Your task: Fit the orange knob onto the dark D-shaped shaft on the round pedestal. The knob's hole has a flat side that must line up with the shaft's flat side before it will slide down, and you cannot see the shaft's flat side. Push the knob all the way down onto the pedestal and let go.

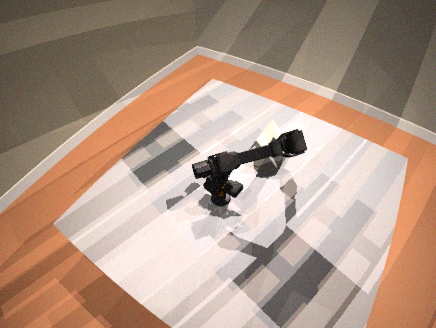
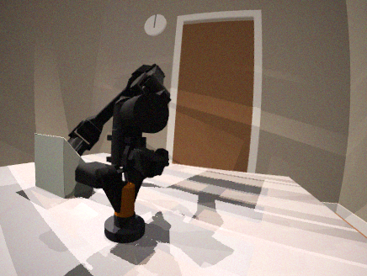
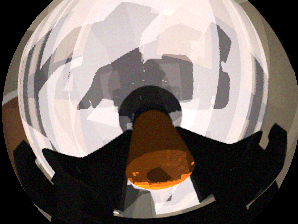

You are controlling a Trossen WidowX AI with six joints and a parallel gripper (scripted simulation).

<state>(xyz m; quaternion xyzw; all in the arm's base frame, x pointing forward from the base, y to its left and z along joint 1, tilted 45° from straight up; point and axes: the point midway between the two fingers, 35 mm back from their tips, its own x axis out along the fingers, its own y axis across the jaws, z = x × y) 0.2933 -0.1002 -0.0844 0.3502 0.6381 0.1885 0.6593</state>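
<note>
The orange knob is 20 mm above my gripper tip. The rest, counted from my gripper tip: pedestal 20 mm below.
</note>
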